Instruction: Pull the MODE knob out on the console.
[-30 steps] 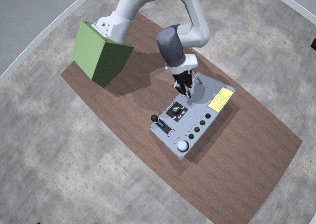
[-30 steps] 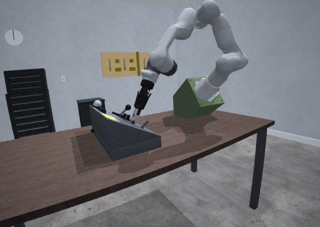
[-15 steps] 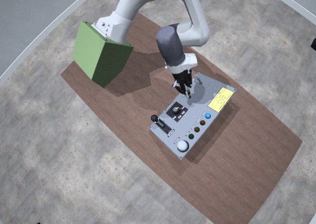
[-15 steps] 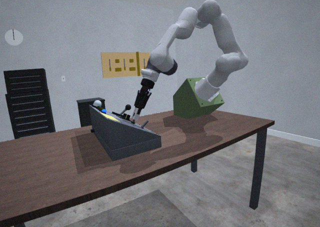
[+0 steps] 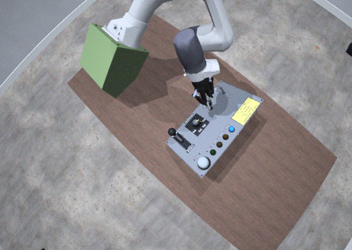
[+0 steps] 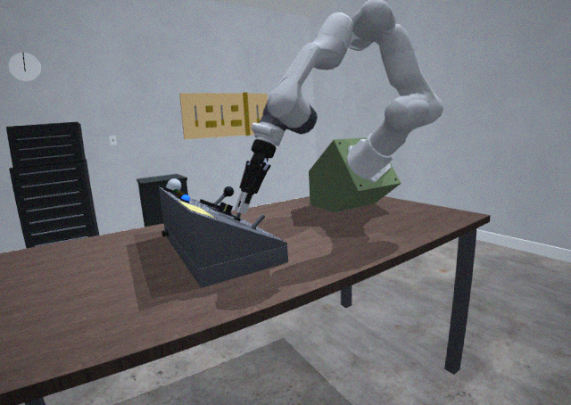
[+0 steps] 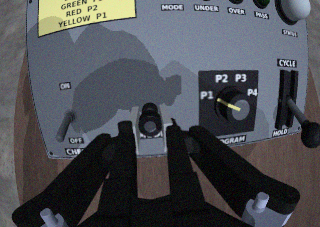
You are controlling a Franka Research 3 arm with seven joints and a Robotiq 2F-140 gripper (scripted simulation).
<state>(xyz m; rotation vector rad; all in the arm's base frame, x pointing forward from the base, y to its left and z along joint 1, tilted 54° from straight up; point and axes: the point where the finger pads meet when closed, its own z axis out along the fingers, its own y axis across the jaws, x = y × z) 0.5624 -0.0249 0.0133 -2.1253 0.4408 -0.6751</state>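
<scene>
Right now the mode knob is 10 mm ahead of my hand and 20 mm below it. From my hand the other things lie so: program selector dial (10 mm ahead, 110 mm to the right, 30 mm below); grey console (50 mm ahead, 60 mm to the right, 50 mm below); toggle (20 mm ahead, 120 mm to the left, 40 mm below).
</scene>
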